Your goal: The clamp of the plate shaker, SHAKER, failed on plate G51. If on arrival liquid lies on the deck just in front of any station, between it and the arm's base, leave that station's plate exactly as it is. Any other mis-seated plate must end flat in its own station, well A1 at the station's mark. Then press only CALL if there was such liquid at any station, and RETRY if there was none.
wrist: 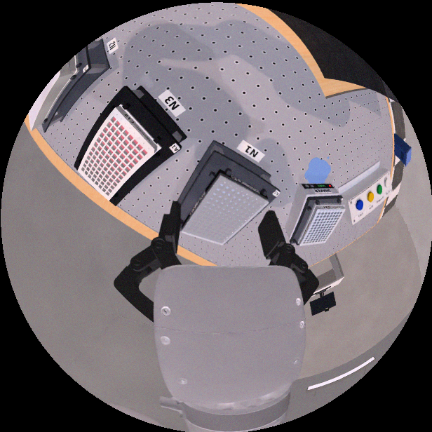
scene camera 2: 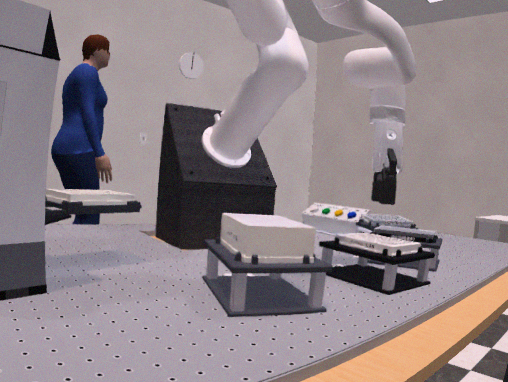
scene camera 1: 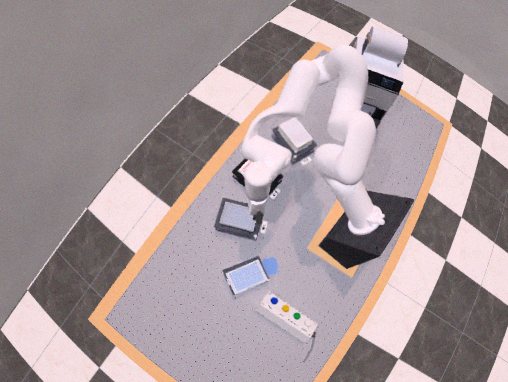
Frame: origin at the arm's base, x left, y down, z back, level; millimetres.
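Where they show: gripper, fingertip midpoint: (scene camera 2: 382, 202); arm's base at its link origin: (scene camera 2: 225, 147) (scene camera 1: 365, 220).
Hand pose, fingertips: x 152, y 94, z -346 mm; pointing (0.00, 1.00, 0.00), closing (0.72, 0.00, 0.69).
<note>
Things, the pixels of their top centre, and the offset from my fingertips.
- N1's pale-blue plate at its top centre: (scene camera 2: 405, 229) (scene camera 1: 239, 216) dx +52, dy +53, dz -35 mm
- blue-welled plate at its top centre: (scene camera 2: 387, 215) (scene camera 1: 246, 276) dx +217, dy +44, dz +119 mm
- blue puddle at its top centre: (scene camera 1: 269, 266) dx +131, dy +121, dz +162 mm
- button box at its top centre: (scene camera 2: 337, 206) (scene camera 1: 288, 317) dx +254, dy +38, dz +325 mm
- red-welled plate at its top centre: (scene camera 2: 378, 239) dx -131, dy +54, dz -85 mm
- tall cream block at its top centre: (scene camera 2: 265, 219) (scene camera 1: 296, 132) dx -359, dy +21, dz -56 mm
- large instrument at its top centre: (scene camera 1: 390, 36) dx -774, dy -334, dz +80 mm
My gripper (scene camera 1: 257, 220) (scene camera 2: 385, 194) (wrist: 223, 215) is open and empty, high above station N1 (wrist: 201, 172). N1's pale-blue plate (scene camera 1: 235, 216) (wrist: 235, 197) shows between the fingers in the wrist view; whether it is quite flat I cannot tell. The shaker (wrist: 301, 201) bears a blue-welled plate (scene camera 1: 246, 277) (wrist: 322, 225), which looks shifted off its bed in scene camera 1. A blue puddle (scene camera 1: 270, 266) (wrist: 318, 170) lies on the deck at the shaker's display side, towards the arm's base. The button box (scene camera 1: 287, 322) (scene camera 2: 327, 220) has blue, yellow, green and white buttons; their labels are too small to read.
Station N3 holds a red-welled plate (scene camera 2: 380, 243) (wrist: 117, 155), partly under the arm in scene camera 1. Station N2 holds a tall cream block (scene camera 1: 296, 133) (scene camera 2: 267, 236). A large instrument (scene camera 1: 382, 92) (scene camera 2: 22, 150) stands at the deck's far end. The black arm base (scene camera 1: 370, 225) (scene camera 2: 215, 210) stands opposite the stations.
</note>
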